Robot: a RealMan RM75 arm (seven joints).
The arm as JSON. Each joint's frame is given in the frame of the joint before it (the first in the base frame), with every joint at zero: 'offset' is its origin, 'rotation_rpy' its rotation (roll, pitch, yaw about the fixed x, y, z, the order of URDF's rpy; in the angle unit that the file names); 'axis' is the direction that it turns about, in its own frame. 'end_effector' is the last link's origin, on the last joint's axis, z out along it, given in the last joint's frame.
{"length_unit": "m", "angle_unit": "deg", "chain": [
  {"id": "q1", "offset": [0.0, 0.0, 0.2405], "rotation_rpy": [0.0, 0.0, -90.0], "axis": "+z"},
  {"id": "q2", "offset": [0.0, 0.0, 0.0], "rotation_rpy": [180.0, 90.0, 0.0], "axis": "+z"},
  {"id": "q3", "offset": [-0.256, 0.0, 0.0], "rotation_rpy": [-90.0, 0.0, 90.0], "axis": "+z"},
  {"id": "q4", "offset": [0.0, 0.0, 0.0], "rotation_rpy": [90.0, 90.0, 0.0], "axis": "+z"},
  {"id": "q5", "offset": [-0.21, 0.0, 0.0], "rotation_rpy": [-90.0, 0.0, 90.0], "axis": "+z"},
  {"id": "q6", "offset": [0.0, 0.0, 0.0], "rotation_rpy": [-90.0, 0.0, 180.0], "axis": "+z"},
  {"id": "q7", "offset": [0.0, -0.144, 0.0], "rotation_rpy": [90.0, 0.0, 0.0], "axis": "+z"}
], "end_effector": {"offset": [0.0, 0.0, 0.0], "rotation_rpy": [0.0, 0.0, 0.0]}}
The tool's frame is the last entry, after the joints.
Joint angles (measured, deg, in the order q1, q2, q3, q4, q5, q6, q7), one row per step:
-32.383, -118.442, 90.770, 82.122, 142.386, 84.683, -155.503
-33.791, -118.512, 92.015, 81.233, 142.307, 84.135, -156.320
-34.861, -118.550, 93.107, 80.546, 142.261, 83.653, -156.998
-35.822, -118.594, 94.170, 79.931, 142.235, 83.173, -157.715
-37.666, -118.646, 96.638, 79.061, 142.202, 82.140, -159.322
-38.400, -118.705, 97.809, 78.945, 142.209, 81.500, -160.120
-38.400, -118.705, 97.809, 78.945, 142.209, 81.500, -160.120
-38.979, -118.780, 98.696, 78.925, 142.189, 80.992, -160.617
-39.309, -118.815, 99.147, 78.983, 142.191, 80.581, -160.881
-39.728, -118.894, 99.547, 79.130, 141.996, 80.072, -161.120
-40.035, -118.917, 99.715, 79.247, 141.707, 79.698, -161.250
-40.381, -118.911, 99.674, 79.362, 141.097, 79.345, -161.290
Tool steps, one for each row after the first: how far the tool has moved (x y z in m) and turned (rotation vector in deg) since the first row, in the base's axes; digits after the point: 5 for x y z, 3 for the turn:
0.00649, 0.00139, -0.00581, -0.601, 0.317, -0.692
0.01133, 0.00215, -0.01054, -1.065, 0.644, -1.254
0.01571, 0.00262, -0.01503, -1.448, 0.961, -1.724
0.02518, 0.00255, -0.02413, -2.142, 1.677, -2.943
0.03026, 0.00228, -0.02817, -2.246, 1.828, -3.677
0.03026, 0.00228, -0.02817, -2.246, 1.828, -3.677
0.03470, 0.00193, -0.03131, -2.357, 1.877, -4.420
0.03764, 0.00211, -0.03282, -2.270, 1.801, -4.947
0.04218, 0.00229, -0.03450, -2.188, 1.411, -5.638
0.04567, 0.00262, -0.03532, -2.114, 0.968, -6.099
0.04981, 0.00311, -0.03566, -2.094, 0.200, -6.498

